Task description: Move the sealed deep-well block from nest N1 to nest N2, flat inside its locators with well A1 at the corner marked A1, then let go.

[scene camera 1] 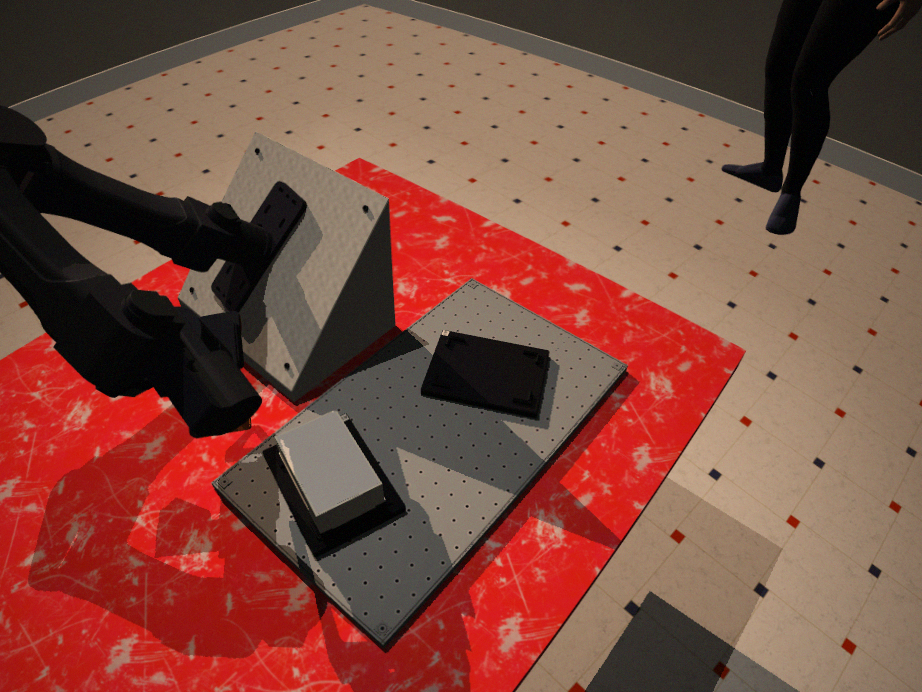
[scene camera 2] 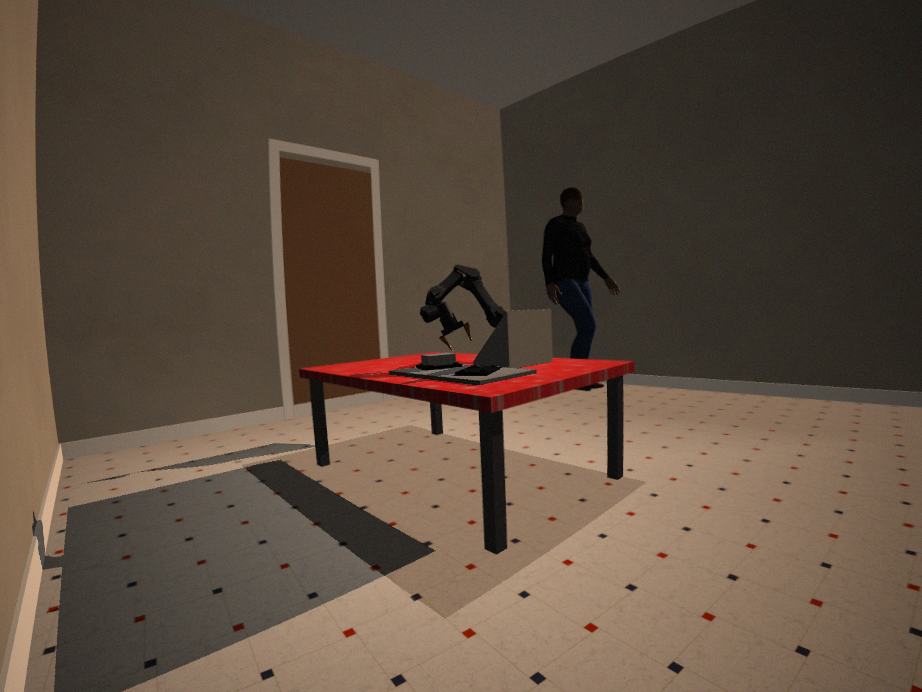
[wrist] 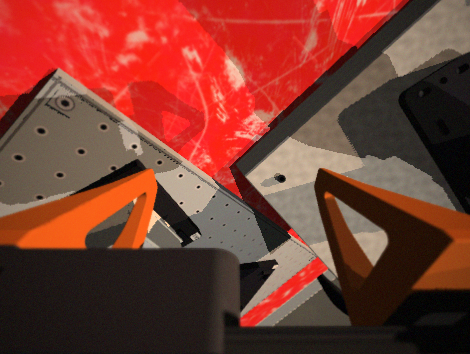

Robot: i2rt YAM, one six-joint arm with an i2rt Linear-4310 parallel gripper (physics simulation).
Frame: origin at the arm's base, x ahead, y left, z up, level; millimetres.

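Seen in the pictures: gripper, fingertip midpoint: (scene camera 2: 461, 345) (wrist: 235, 177); arm's base at its link origin: (scene camera 1: 259, 248) (scene camera 2: 515, 335).
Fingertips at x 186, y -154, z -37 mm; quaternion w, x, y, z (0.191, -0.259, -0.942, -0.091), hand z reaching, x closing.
Pixels of each thing's top centre, then the offset from my fingertips to it. Level surfaces: height alone.
- sealed deep-well block at its top centre: (scene camera 1: 326, 459) (scene camera 2: 438, 354) dy +35, dx +147, dz -23 mm
- black nest N1 at its top centre: (wrist: 100, 257) (scene camera 1: 330, 475) (scene camera 2: 438, 362) dy +35, dx +147, dz -58 mm
- black nest N2 at its top centre: (scene camera 1: 487, 366) (wrist: 234, 299) (scene camera 2: 478, 367) dy +306, dx +148, dz -58 mm
- grey perforated plate at its top centre: (scene camera 1: 437, 420) (wrist: 189, 283) (scene camera 2: 458, 370) dy +198, dx +161, dz -76 mm
- red table at its surface level: dz -89 mm
The sealed deep-well block (scene camera 1: 331, 465) (scene camera 2: 437, 359), pale grey-white on top, sits in the black nest N1 (scene camera 1: 357, 525) (wrist: 175, 215). In the wrist view it is mostly hidden behind the left finger. The black nest N2 (scene camera 1: 487, 372) (scene camera 2: 478, 370) (wrist: 252, 275) is empty, with raised corner locators and a small pale mark at one corner. The A1 lettering is too small to read. My gripper (scene camera 2: 460, 344) (wrist: 235, 177) is open and empty, with its orange fingers wide apart. It hangs above and to the side of the block, near the sloped mount. In scene camera 1 its fingers are almost wholly hidden.
Both nests stand on a grey perforated plate (scene camera 1: 461, 476) (wrist: 80, 135) on the red table (scene camera 1: 670, 387) (scene camera 2: 558, 376). A sloped wedge mount (scene camera 1: 357, 297) (scene camera 2: 528, 335) (wrist: 300, 145) carries the arm and rises close beside the plate. A person (scene camera 1: 800, 111) (scene camera 2: 569, 253) stands beyond the table.
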